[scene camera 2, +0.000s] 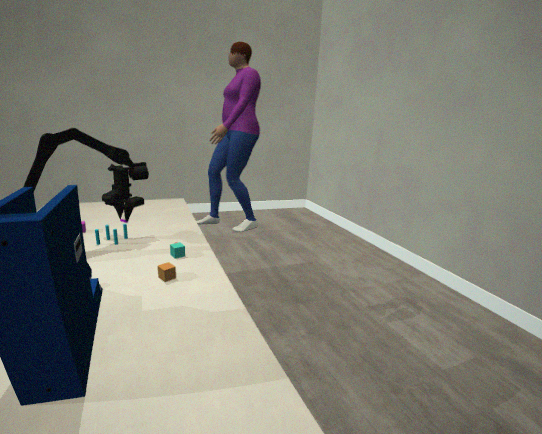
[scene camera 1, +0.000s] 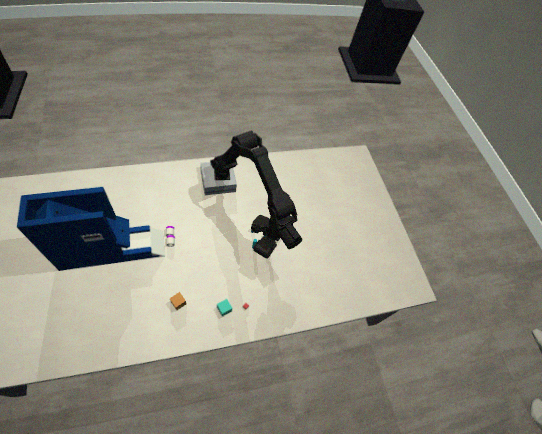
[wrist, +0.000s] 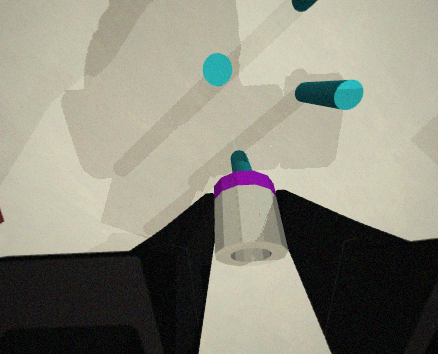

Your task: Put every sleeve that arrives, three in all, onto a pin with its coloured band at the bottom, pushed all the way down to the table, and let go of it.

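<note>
My gripper [scene camera 1: 261, 236] [scene camera 2: 123, 218] [wrist: 244, 200] is shut on a pale sleeve [wrist: 250, 222], held roughly upright with its purple band at the lower end. In the wrist view the top of a teal pin [wrist: 240, 161] is hidden behind the band; whether it has entered the sleeve cannot be told. In scene camera 2 the band [scene camera 2: 123, 220] shows just above a pin [scene camera 2: 125, 231], one of several standing pins [scene camera 2: 97, 237] [scene camera 2: 107, 232] [scene camera 2: 115, 237] [wrist: 217, 69] [wrist: 348, 95]. Two more sleeves [scene camera 1: 170, 231] [scene camera 1: 170, 242] with purple bands lie end to end by the dispenser's chute.
The blue dispenser [scene camera 1: 65, 240] [scene camera 2: 60, 300] stands on the table [scene camera 1: 350, 250] at the left. An orange cube [scene camera 1: 178, 301] [scene camera 2: 167, 272], a teal cube [scene camera 1: 224, 307] [scene camera 2: 177, 250] and a small red cube [scene camera 1: 245, 306] lie on the front side. A magenta object [scene camera 2: 83, 227] partly shows beside the dispenser. A person [scene camera 2: 242, 105] stands beyond the table.
</note>
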